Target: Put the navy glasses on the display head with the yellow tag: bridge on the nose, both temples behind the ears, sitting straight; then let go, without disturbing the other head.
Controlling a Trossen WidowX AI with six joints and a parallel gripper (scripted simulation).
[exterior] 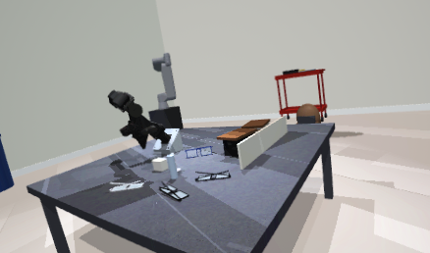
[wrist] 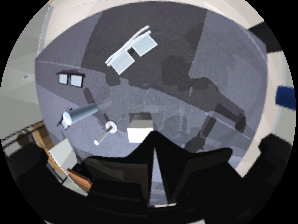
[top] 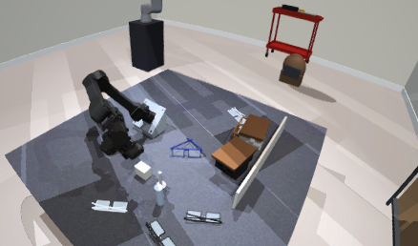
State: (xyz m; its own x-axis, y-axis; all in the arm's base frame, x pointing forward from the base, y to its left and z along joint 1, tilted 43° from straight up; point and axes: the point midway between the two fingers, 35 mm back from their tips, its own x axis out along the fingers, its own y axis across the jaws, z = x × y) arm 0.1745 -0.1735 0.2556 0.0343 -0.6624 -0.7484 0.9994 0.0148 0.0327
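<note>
My gripper tip is now 90 mm above the white block, 50 mm to the right of it and 30 mm short of it. The rest, counted from my gripper tip: white board (430 mm to the left, 430 mm ahead, 60 mm below).
</note>
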